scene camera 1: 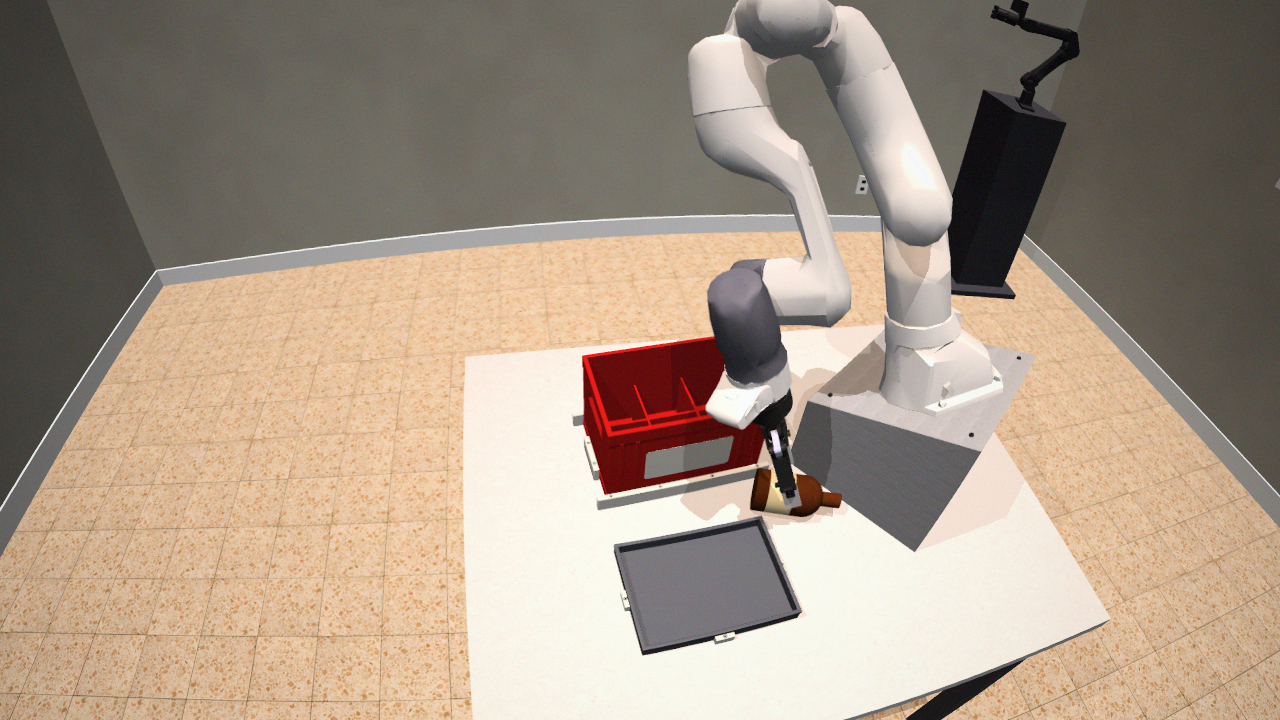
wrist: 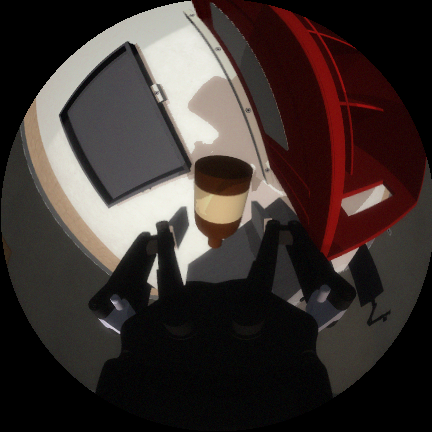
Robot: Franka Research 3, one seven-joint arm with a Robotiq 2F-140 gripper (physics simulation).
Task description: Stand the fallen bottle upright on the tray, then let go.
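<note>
The brown bottle (scene camera 1: 810, 497) (wrist: 221, 206) with a cream label lies on its side on the table, behind the tray's right part and near the robot's base block. In the wrist view its base is toward the tray side and its neck points toward the gripper's body. My gripper (scene camera 1: 789, 501) (wrist: 218, 212) is partly open, with one finger on each side of the bottle and a gap visible on both sides in the wrist view. The dark grey tray (scene camera 1: 707, 586) (wrist: 120, 125) lies flat and is empty. In the scene view the near finger hides part of the label.
A red crate (scene camera 1: 617, 461) (wrist: 305, 125) with dividers stands behind the tray, close to the bottle and the gripper. A pale rail (scene camera 1: 657, 492) (wrist: 235, 85) runs along its front. The grey base block (scene camera 1: 881, 465) stands to the right of the bottle on the white table (scene camera 1: 537, 555).
</note>
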